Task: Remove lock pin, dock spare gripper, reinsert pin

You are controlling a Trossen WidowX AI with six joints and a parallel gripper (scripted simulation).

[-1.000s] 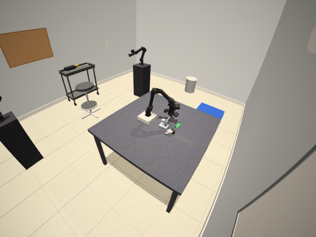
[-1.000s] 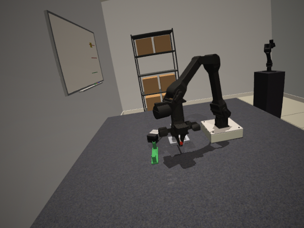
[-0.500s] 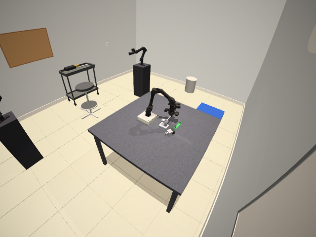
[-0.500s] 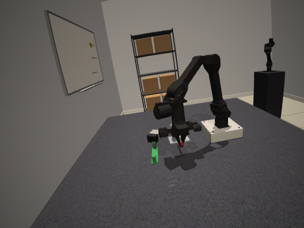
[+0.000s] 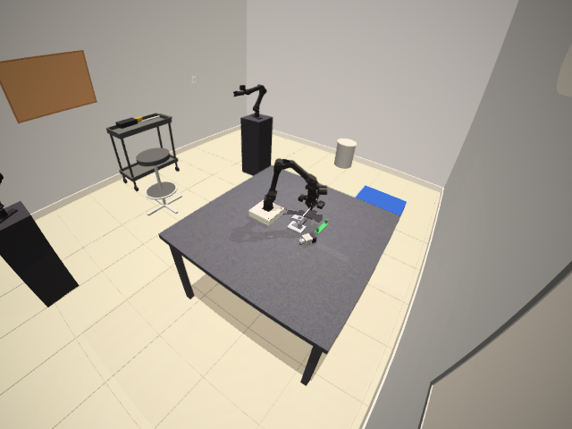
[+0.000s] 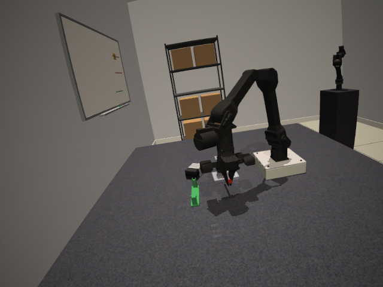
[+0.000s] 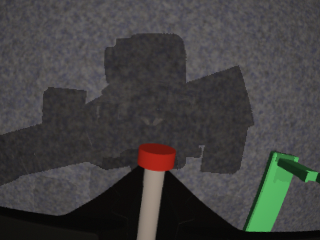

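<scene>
Now: the green cradle 13 cm ahead of my gripper tip, 6 cm to the right of it and 4 cm below it. Also, from my gripper tip: spare gripper 11 cm ahead, 25 cm to the right, 4 cm below; grey mount 1 cm behind, 17 cm to the right, 1 cm below.
</scene>
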